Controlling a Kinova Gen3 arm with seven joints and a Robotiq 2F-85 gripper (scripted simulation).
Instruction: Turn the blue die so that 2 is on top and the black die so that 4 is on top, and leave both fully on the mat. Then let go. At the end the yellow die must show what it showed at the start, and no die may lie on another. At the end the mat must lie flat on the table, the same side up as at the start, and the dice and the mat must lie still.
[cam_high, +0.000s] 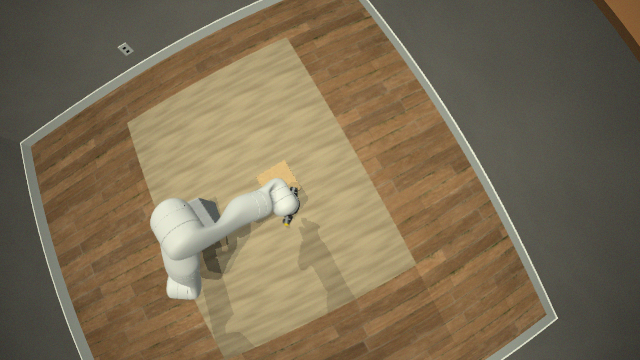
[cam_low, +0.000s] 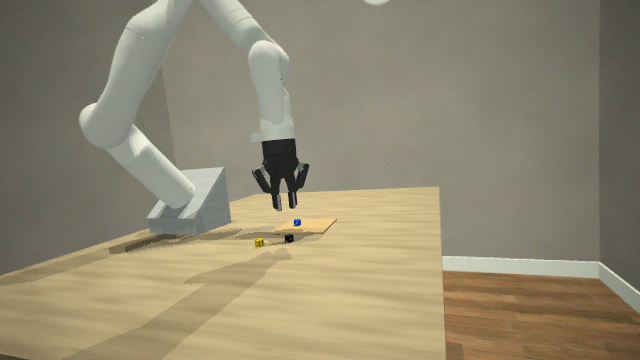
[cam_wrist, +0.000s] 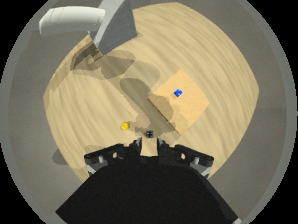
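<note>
The black die lies 90 mm below my hand. The rest, counted from my hand: tan mat: 130 mm to the left, 90 mm below, 20 mm behind; then yellow die: 90 mm below, 50 mm behind, 40 mm to the right; then blue die: 130 mm to the left, 80 mm below, 50 mm behind.
</note>
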